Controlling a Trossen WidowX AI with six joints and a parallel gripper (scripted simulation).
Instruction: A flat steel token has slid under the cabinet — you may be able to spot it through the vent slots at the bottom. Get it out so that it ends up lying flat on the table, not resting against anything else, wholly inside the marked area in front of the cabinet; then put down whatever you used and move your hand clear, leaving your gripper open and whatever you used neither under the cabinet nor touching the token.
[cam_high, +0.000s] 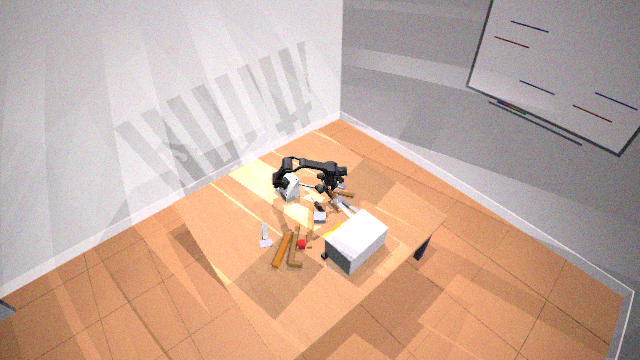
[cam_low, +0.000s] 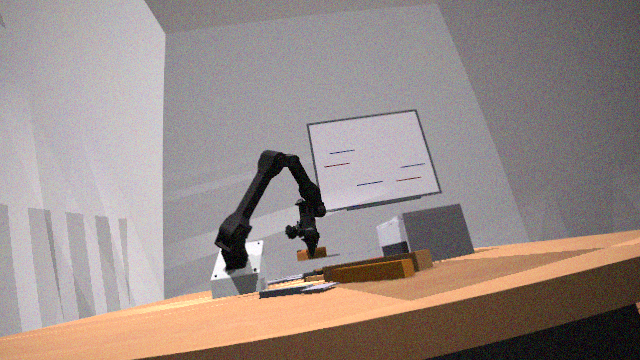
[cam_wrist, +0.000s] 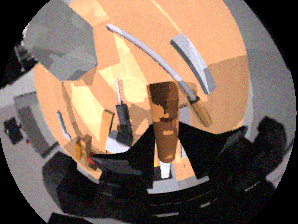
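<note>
Now: gripper tip 80 mm short of the grey block, 140 mm to the left of it and 60 mm above it. The rest, counted from my gripper tip: thin wooden stick: 90 mm ahead, 220 mm to the right, 70 mm below; red block: 170 mm ahead, 340 mm to the right, 60 mm below; grey bar: 90 mm behind, 120 mm to the left, 70 mm below.
</note>
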